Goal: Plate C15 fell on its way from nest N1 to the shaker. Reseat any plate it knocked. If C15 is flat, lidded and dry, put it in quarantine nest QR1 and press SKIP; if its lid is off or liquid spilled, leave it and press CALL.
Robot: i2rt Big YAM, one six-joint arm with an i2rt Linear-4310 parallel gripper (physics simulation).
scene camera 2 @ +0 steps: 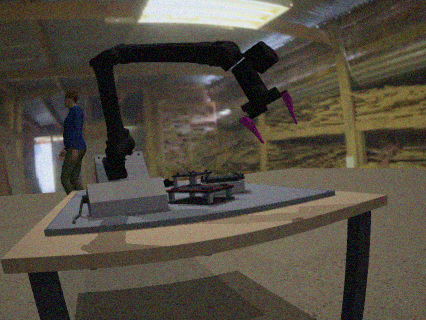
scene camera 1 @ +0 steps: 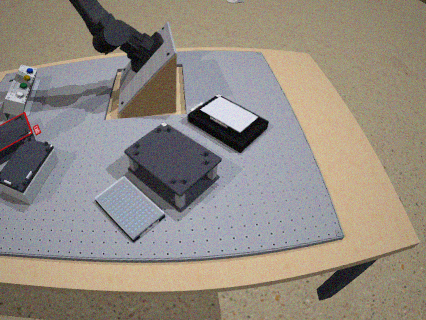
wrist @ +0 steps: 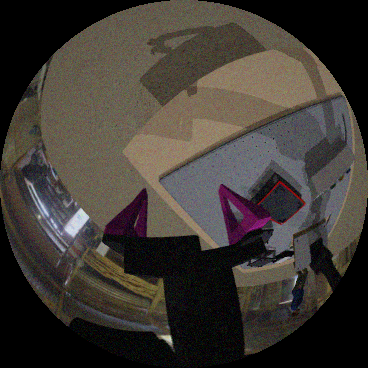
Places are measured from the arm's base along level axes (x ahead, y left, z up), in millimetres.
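Pixels of known places: gripper, between the fingertips: (scene camera 2: 280, 133) (wrist: 183, 189); arm's base, origin of its link: (scene camera 2: 114, 168) (scene camera 1: 148, 52) (wrist: 316, 249).
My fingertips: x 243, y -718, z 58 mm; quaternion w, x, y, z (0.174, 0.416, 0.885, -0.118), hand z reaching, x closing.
Ahead of a thing's pixels: the offset from my fingertips to its top centre. "pt": to the spot under its first point.
A flat plate with pale blue wells {611 mm left, 192 mm ahead, 153 mm down} (scene camera 1: 130, 207) lies on the perforated board beside a dark raised stand; I cannot read its name or tell if it is lidded. No spill can be made out around it. The red-edged nest QR1 {267 mm left, 89 mm back, 123 mm down} (scene camera 1: 14, 132) (scene camera 2: 200, 188) (wrist: 281, 202) has no plate visible on its top. The shaker {pt 378 mm left, 73 mm ahead, 114 mm down} (scene camera 1: 27, 167) stands beside it. The button box {269 mm left, 319 mm back, 85 mm down} (scene camera 1: 20, 90) (scene camera 2: 127, 197) (wrist: 332, 172) has coloured buttons; their labels are unreadable. My gripper (scene camera 2: 279, 132) (wrist: 183, 189) is open and empty, high above the table; it does not show in scene camera 1.
The dark two-level stand (scene camera 1: 172, 155) is near the board's middle. A black block {884 mm left, 3 mm back, 140 mm down} (scene camera 1: 242, 140) with a white top piece {884 mm left, 3 mm back, 132 mm down} (scene camera 1: 230, 114) lies behind it. The slanted arm mount (scene camera 1: 150, 75) stands at the back. A person (scene camera 2: 74, 135) stands beyond the table.
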